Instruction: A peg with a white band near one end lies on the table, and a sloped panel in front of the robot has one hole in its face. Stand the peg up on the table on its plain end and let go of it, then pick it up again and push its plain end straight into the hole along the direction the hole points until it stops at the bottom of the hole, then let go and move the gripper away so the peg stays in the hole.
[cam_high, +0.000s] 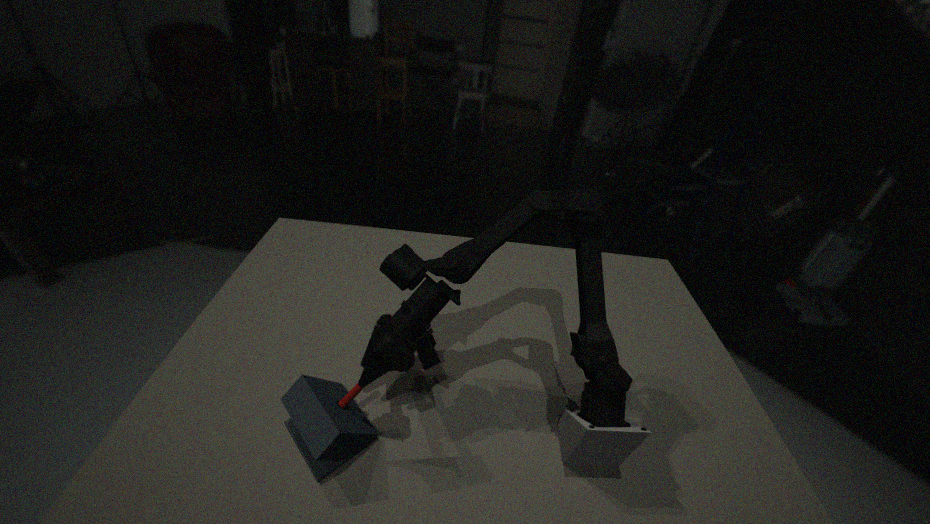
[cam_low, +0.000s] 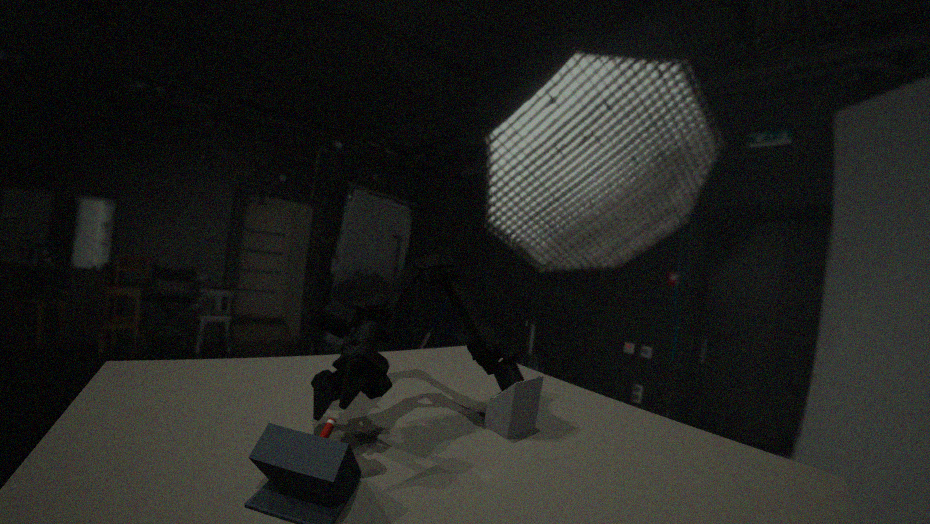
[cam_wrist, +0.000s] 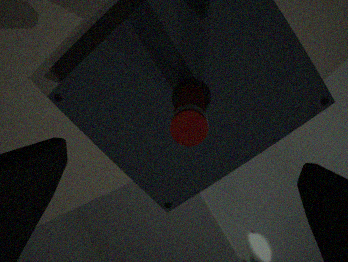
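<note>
My gripper tip is now 10 mm short of the peg, 20 mm to the right of it and 20 mm above it. From my gripper tip the other things lie so: sloped panel (50 mm ahead, 50 mm to the left, 50 mm below).
</note>
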